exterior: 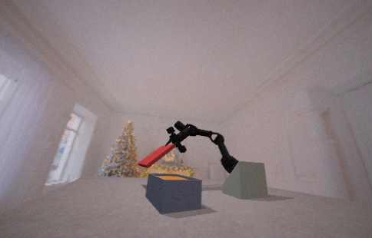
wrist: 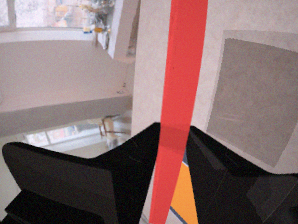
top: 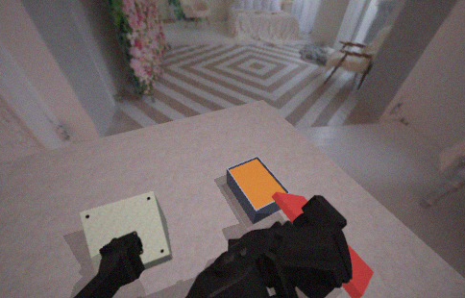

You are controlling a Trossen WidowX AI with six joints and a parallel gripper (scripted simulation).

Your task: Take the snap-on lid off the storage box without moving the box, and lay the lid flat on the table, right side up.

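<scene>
Right now my gripper tip is 6 cm short of the red lid, 1 cm to the right of it and 5 cm above it. From my gripper tip the other things lie so: blue storage box (4 cm ahead, 26 cm to the left, 18 cm below).
</scene>
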